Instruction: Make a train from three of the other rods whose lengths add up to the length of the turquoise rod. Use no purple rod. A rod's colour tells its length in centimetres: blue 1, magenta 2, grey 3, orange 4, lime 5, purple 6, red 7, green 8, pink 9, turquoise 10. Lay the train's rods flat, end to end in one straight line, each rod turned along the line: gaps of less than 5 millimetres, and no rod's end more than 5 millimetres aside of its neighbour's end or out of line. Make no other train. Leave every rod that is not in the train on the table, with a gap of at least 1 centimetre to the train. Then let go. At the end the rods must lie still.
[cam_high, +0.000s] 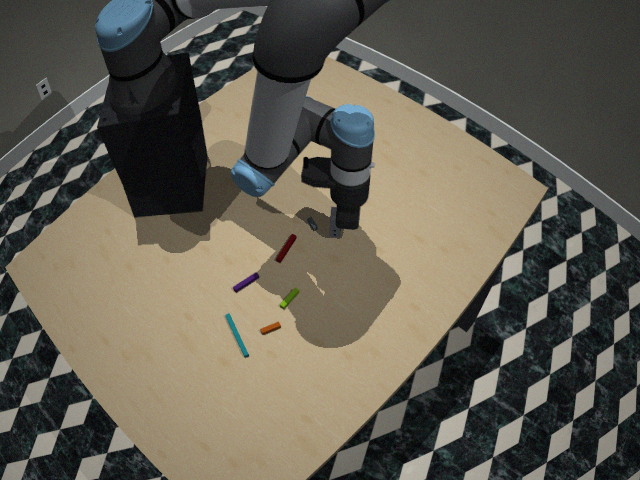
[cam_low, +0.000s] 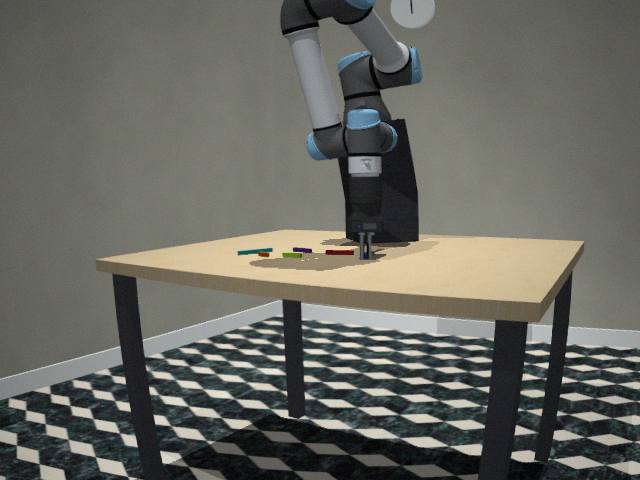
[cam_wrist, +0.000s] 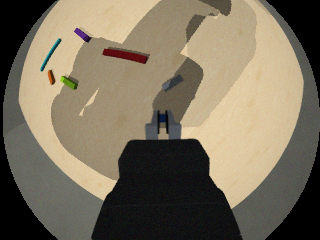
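The blue rod is 10 mm below my hand. From my hand the other things lie so: red rod: 40 mm behind, 100 mm to the right, 10 mm below; then grey rod: 50 mm behind, 20 mm to the right, 10 mm below; then lime rod: 60 mm ahead, 180 mm to the right, 10 mm below.
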